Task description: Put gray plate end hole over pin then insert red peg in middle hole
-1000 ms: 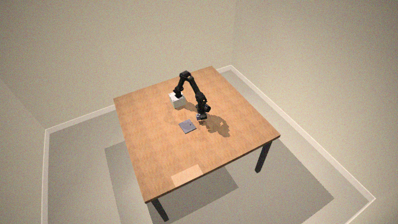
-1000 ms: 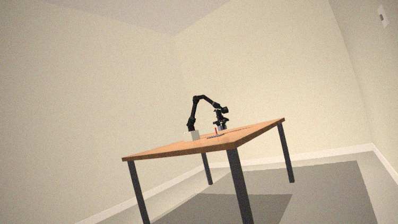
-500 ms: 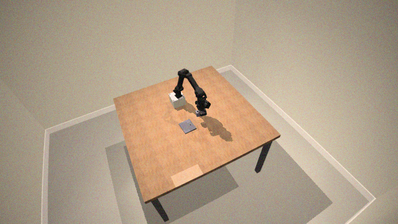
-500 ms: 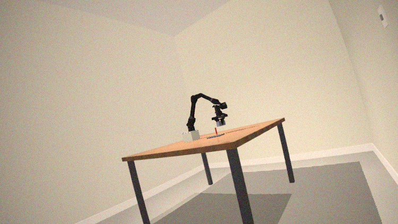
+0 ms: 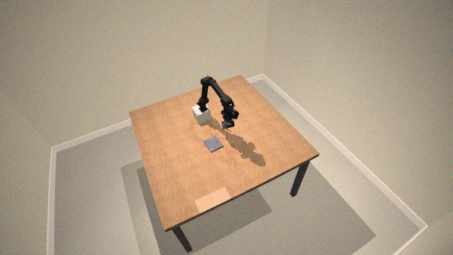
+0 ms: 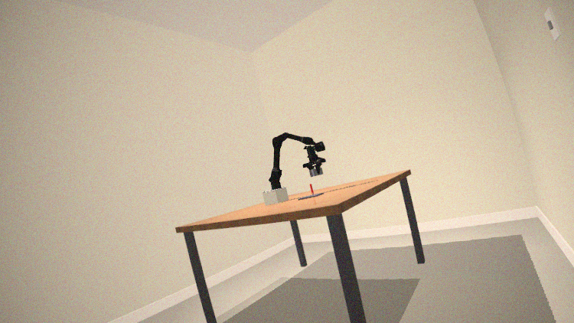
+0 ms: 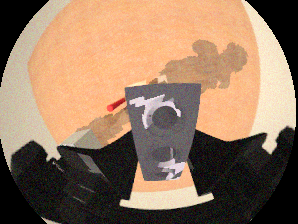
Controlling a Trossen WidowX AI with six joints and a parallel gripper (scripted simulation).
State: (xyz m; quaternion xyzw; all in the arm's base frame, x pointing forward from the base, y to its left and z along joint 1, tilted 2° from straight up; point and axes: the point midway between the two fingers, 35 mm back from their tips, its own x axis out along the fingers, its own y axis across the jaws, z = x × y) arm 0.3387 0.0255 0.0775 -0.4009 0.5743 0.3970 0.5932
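Right now my gripper tip is 2 cm past the base, 13 cm to the left of it and 13 cm above it. Also, from my gripper tip: gray plate 3 cm above; red peg 8 cm behind, 4 cm to the left, 10 cm below.
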